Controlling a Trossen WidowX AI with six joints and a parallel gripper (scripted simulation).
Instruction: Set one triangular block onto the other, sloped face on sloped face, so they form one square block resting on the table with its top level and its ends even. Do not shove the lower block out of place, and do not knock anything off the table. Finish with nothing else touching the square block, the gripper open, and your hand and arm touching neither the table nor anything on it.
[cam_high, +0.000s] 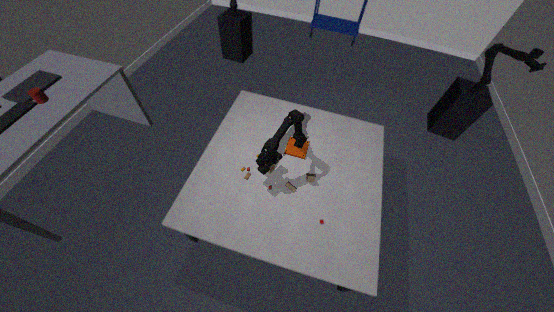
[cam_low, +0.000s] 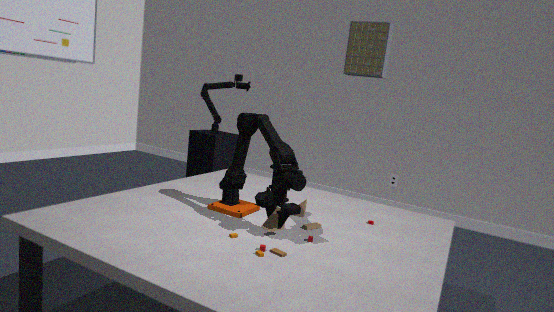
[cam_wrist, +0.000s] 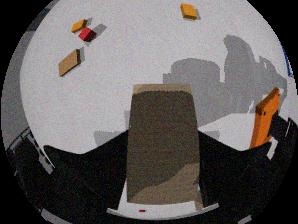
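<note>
The tan triangular block lies 10 mm to the left of my gripper tip and 10 mm above it.
</note>
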